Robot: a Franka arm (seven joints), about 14 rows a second.
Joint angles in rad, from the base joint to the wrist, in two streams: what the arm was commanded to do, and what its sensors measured. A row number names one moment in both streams.
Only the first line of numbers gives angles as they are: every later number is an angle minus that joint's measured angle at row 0.
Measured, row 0: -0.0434, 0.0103, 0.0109, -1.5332, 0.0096, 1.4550, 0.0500
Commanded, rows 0 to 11: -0.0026, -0.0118, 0.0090, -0.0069, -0.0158, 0.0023, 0.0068; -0.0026, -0.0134, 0.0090, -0.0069, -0.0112, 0.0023, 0.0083; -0.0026, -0.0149, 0.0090, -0.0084, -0.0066, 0.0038, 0.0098; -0.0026, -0.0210, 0.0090, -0.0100, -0.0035, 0.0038, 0.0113; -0.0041, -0.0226, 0.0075, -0.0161, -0.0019, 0.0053, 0.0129; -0.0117, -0.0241, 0.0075, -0.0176, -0.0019, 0.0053, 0.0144; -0.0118, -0.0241, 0.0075, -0.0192, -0.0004, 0.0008, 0.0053; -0.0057, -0.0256, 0.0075, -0.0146, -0.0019, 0.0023, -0.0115; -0.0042, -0.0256, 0.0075, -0.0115, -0.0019, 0.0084, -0.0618; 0.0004, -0.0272, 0.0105, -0.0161, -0.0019, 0.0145, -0.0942; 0.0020, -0.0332, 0.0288, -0.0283, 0.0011, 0.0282, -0.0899; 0.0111, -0.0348, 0.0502, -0.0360, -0.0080, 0.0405, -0.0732
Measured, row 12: 0.0024, -0.0103, 0.0164, -0.0007, 0.0008, 0.0072, -0.0646
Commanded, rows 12 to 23: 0.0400, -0.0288, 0.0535, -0.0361, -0.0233, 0.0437, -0.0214; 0.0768, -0.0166, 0.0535, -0.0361, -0.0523, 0.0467, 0.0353; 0.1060, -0.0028, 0.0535, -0.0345, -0.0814, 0.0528, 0.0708; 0.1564, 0.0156, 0.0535, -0.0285, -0.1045, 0.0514, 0.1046; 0.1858, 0.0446, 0.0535, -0.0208, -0.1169, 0.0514, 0.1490; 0.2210, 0.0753, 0.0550, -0.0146, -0.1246, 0.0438, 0.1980; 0.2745, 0.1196, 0.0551, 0.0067, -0.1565, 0.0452, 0.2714; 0.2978, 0.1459, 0.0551, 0.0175, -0.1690, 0.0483, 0.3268; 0.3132, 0.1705, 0.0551, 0.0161, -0.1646, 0.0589, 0.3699; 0.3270, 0.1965, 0.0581, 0.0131, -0.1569, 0.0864, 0.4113; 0.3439, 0.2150, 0.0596, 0.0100, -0.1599, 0.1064, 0.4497; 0.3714, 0.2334, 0.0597, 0.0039, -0.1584, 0.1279, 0.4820
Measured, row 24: 0.3485, 0.1936, 0.0555, -0.0124, -0.1491, 0.1020, 0.4227
